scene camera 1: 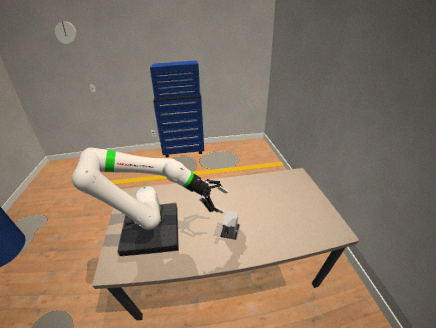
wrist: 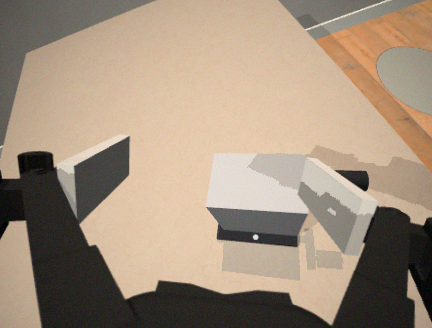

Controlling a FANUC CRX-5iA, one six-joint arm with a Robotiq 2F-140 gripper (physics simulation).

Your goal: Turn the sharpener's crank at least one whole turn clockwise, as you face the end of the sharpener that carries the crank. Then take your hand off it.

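Places are measured from the arm's base along level axes (x ahead, y left, z up), in millimetres.
Where they show: gripper, fingertip midpoint: (scene camera 1: pixel 225 202) (wrist: pixel 216 166).
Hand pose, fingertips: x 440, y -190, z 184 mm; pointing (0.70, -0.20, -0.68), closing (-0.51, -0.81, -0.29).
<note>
Each offset is from my fingertips to the top centre of the thing. "*": to the spot under its first point. Level surfaces: height alone.
The sharpener {* dx +15, dy -54, dz -112 mm} (scene camera 1: pixel 230 220) (wrist: pixel 255 185) stands upright on the table, a pale block-shaped body on a dark base. In the wrist view a short black cylinder {dx -35, dy -120, dz -93 mm} (wrist: pixel 354 180), which looks like the crank's handle, sticks out to the right of the body, partly hidden behind the right finger. I cannot make out the crank clearly in the scene view. My gripper (scene camera 1: pixel 223 201) (wrist: pixel 216 166) is wide open and empty, above the table on the robot's side of the sharpener. In the wrist view its right finger overlaps the sharpener's right edge; I cannot tell if they touch.
The table {dz -240 mm} (scene camera 1: pixel 295 215) (wrist: pixel 150 100) carries the arm's black base plate (scene camera 1: pixel 149 245) at its left end. A blue drawer cabinet (scene camera 1: pixel 180 120) stands behind the table near the back wall. A blue rounded object (scene camera 1: pixel 7 237) shows at the left edge of the scene view.
</note>
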